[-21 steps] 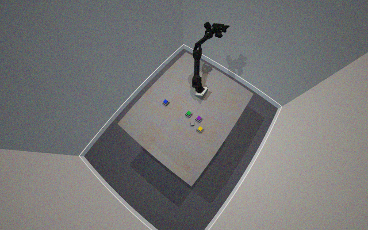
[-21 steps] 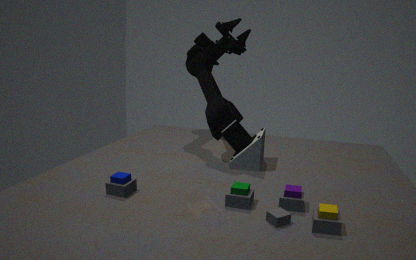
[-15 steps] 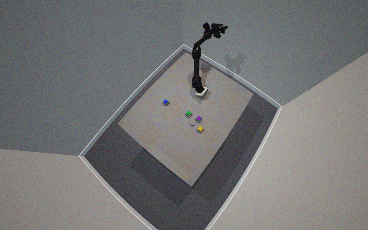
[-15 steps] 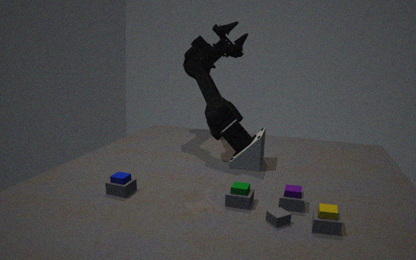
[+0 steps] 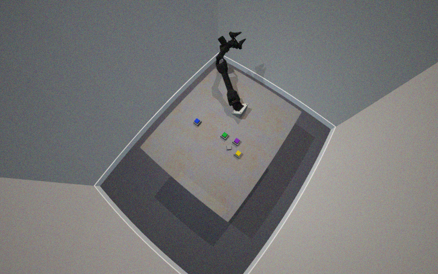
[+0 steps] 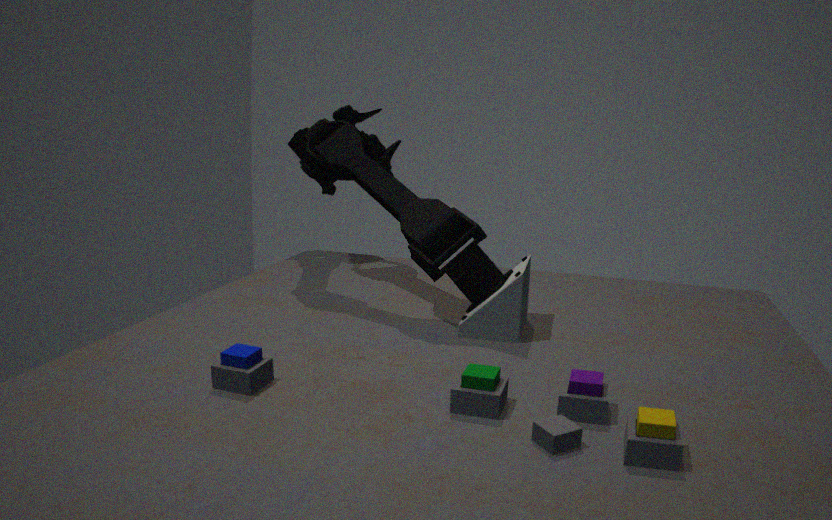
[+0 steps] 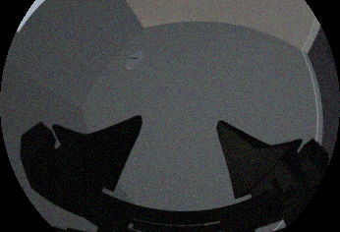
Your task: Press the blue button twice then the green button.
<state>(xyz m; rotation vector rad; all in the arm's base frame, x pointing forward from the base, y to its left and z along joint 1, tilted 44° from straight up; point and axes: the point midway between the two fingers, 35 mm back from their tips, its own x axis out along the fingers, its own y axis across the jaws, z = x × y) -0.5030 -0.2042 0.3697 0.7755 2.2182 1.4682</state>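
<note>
Right now my gripper tip is 820 mm short of the blue button, 210 mm to the right of it and 230 mm above it. Round my gripper tip: green button 750 mm ahead, 450 mm to the left, 230 mm below; purple button 730 mm ahead, 550 mm to the left, 230 mm below; small grey block 800 mm ahead, 540 mm to the left, 250 mm below.
</note>
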